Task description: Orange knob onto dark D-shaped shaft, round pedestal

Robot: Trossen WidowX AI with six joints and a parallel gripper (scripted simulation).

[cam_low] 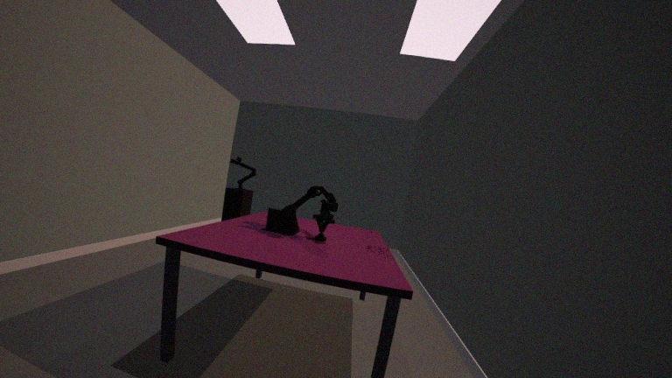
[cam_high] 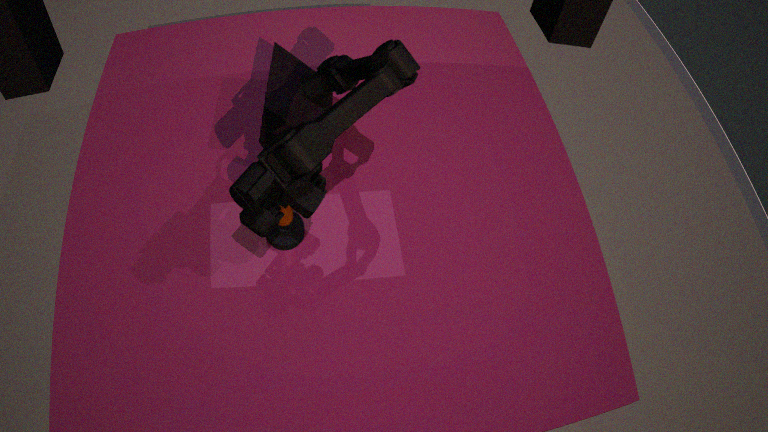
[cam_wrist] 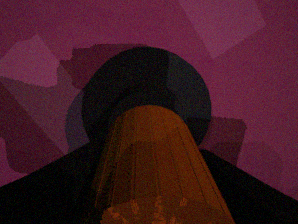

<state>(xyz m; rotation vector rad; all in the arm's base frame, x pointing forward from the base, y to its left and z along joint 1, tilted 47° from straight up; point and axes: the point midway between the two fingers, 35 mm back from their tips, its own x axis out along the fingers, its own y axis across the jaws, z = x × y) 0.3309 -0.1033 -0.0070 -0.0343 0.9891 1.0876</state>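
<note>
Right now my gripper tip is 20 mm below the orange knob. Round my gripper tip: dark round pedestal (40 mm below).
</note>
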